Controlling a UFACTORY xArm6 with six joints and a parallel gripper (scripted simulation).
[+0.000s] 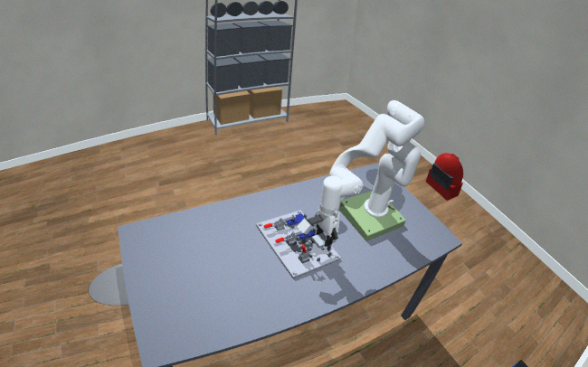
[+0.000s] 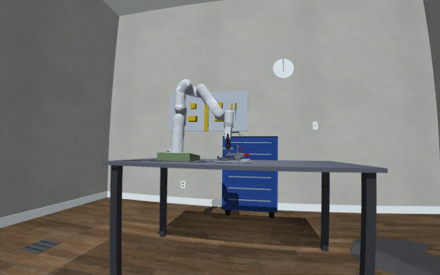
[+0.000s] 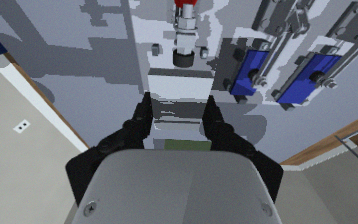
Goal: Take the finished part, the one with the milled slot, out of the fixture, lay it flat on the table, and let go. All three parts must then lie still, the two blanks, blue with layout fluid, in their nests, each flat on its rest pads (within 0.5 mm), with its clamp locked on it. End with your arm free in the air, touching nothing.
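The pale grey part is 1 cm behind my hand and 1 cm below it. Also, from my hand: fixture plate (6 cm ahead, 11 cm to the right, 10 cm below).
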